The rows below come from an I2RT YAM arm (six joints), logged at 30 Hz.
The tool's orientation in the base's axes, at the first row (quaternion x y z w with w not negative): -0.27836 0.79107 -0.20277 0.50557
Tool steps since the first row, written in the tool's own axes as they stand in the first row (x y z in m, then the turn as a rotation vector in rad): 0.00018 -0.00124 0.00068 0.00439 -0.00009 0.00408; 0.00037 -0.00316 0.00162 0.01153 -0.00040 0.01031; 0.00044 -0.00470 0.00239 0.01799 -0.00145 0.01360; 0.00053 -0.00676 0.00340 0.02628 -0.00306 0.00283; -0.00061 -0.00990 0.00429 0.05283 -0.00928 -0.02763; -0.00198 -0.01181 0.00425 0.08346 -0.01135 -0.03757; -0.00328 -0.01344 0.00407 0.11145 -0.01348 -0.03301; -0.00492 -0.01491 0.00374 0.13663 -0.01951 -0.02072; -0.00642 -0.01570 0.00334 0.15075 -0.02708 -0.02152; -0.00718 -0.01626 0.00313 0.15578 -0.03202 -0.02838; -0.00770 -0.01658 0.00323 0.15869 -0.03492 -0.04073; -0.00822 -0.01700 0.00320 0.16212 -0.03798 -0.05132; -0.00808 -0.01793 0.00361 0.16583 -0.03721 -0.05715
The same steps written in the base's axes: 0.00085 -0.00109 0.00035 0.00228 -0.00306 -0.00462; 0.00210 -0.00271 0.00099 0.00566 -0.00815 -0.01187; 0.00314 -0.00396 0.00156 0.00675 -0.01325 -0.01702; 0.00452 -0.00563 0.00232 -0.00547 -0.01941 -0.01736; 0.00645 -0.00733 0.00464 -0.04067 -0.04009 -0.01947; 0.00732 -0.00790 0.00675 -0.05948 -0.06105 -0.03523; 0.00797 -0.00830 0.00869 -0.06416 -0.08092 -0.05503; 0.00857 -0.00834 0.01084 -0.05993 -0.10225 -0.07369; 0.00889 -0.00796 0.01251 -0.06359 -0.11711 -0.07851; 0.00908 -0.00789 0.01345 -0.07037 -0.12385 -0.07620; 0.00942 -0.00780 0.01396 -0.08193 -0.12746 -0.07143; 0.00967 -0.00779 0.01458 -0.09202 -0.13159 -0.06764; 0.01021 -0.00860 0.01488 -0.09876 -0.13317 -0.06828
